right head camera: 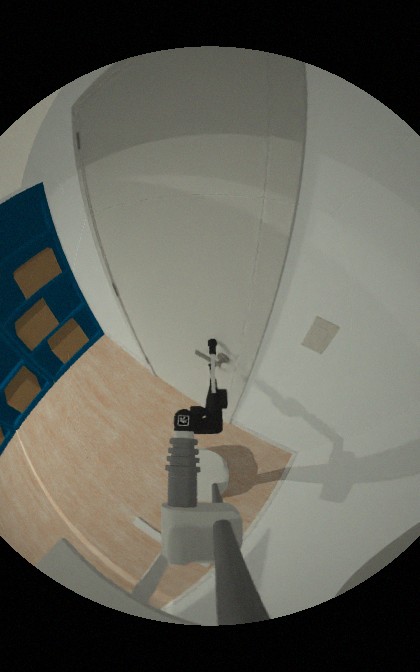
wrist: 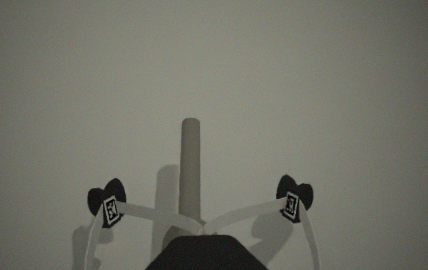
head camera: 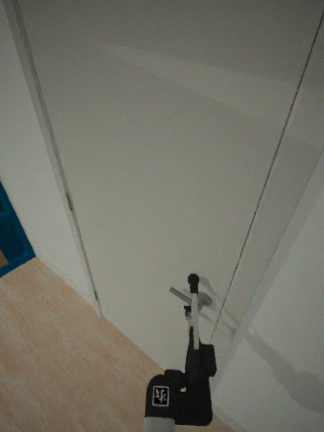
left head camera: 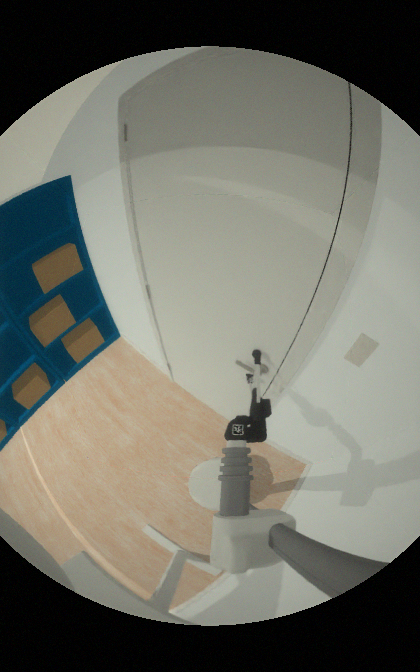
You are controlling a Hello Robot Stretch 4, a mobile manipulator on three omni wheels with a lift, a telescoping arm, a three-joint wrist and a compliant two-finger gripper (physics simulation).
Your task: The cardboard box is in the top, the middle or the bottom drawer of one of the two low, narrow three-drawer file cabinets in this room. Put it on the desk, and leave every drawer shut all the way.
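Places are measured from the robot's base along level axes (x ahead, y up, z right), in metres.
Pixels of known places: gripper, fingertip midpoint: [wrist: 201, 193] [head camera: 190, 290].
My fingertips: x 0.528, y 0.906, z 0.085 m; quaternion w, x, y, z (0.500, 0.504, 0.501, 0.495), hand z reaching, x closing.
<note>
Behind a point stands the place of what it marks.
No file cabinet, drawer or desk can be made out in these views. My gripper [head camera: 191, 296] {x 0.528, y 0.906, z 0.085 m} [left head camera: 253, 366] [right head camera: 212, 356] [wrist: 201, 193] {x 0.528, y 0.906, z 0.085 m} is open, its two black fingertips wide apart at a grey door. The door's lever handle [head camera: 179, 295] {x 0.510, y 0.903, z 0.047 m} [left head camera: 244, 366] [right head camera: 202, 355] [wrist: 190, 165] {x 0.501, y 0.897, z 0.055 m} shows between the spread fingers in the wrist view, with a gap on each side. The grey door [head camera: 165, 175] {x 0.608, y 1.287, z -0.015 m} [left head camera: 225, 240] [right head camera: 190, 240] [wrist: 300, 75] {x 0.635, y 1.048, z -0.055 m} fills much of the views. Whether it is fully shut is hard to tell.
A blue shelf unit [head camera: 25, 255] {x 1.393, y 0.043, z -1.318 m} [left head camera: 75, 210] [right head camera: 52, 230] stands left of the door. It holds several brown boxes, one of them a box [left head camera: 57, 267] [right head camera: 37, 272] in an upper compartment. A white wall with a beige plate [left head camera: 361, 349] [right head camera: 320, 334] is close on the right.
</note>
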